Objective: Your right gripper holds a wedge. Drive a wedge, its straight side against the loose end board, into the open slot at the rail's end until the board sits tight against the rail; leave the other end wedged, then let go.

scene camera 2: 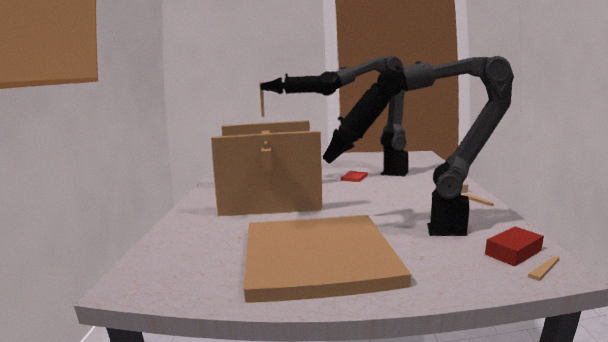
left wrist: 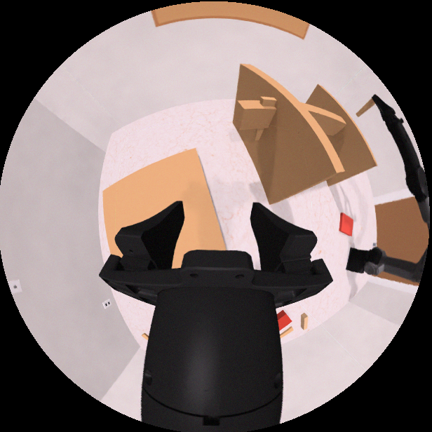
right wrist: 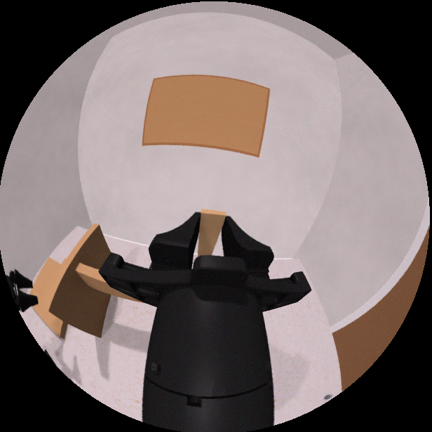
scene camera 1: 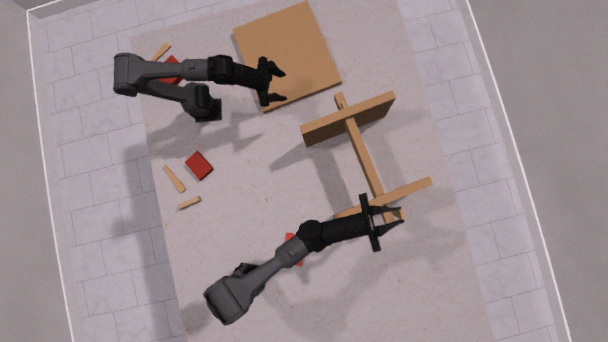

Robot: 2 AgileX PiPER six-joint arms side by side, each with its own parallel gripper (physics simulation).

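Observation:
The light wooden rail (scene camera 1: 365, 155) (right wrist: 92, 277) passes through two upright boards. The wedged end board (scene camera 1: 320, 135) (scene camera 2: 237, 175) (right wrist: 85, 300) has a wedge (left wrist: 268, 102) through the rail's tenon. The loose end board (scene camera 1: 415, 186) (scene camera 2: 295, 125) (left wrist: 357, 155) stands at the rail's other end. My right gripper (scene camera 1: 401, 215) (scene camera 2: 262, 86) (right wrist: 211, 221) is shut on a wedge (scene camera 2: 262, 104) (left wrist: 366, 107) (right wrist: 212, 230), hanging upright above that end, clear of the boards. The gripper partly covers the open slot. My left gripper (scene camera 1: 285, 86) (scene camera 2: 327, 160) (left wrist: 217, 209) is open and empty.
A flat wooden panel (scene camera 1: 295, 45) (scene camera 2: 320, 255) lies near the left gripper. Red blocks (scene camera 1: 199, 165) (scene camera 2: 514, 246) and spare wedges (scene camera 1: 174, 179) (scene camera 1: 189, 203) (scene camera 2: 544, 268) lie on the table. Another red block (scene camera 2: 354, 176) lies below the right arm.

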